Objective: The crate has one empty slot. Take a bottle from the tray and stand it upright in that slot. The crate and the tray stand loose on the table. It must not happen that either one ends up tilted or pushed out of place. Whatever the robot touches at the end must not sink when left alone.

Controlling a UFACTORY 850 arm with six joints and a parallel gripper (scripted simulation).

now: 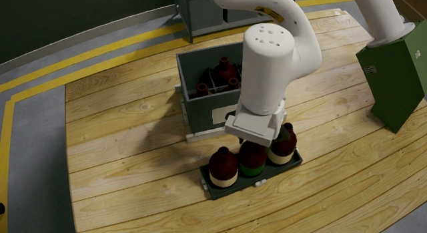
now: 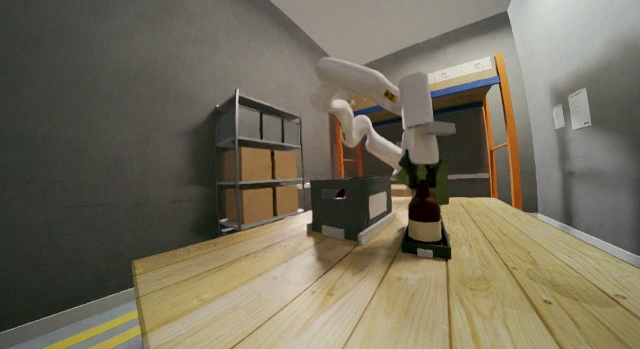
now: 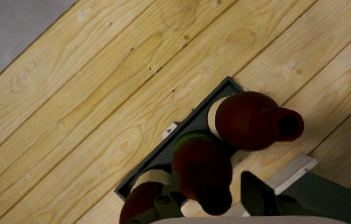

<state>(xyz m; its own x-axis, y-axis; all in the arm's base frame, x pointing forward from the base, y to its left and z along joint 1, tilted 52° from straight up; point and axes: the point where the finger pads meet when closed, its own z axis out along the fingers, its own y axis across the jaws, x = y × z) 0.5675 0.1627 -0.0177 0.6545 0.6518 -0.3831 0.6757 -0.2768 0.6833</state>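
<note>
The bottle is 70 mm below my hand. Also, from my hand: crate (230 mm to the right, 70 mm below, 30 mm behind); dark tray (140 mm below).
</note>
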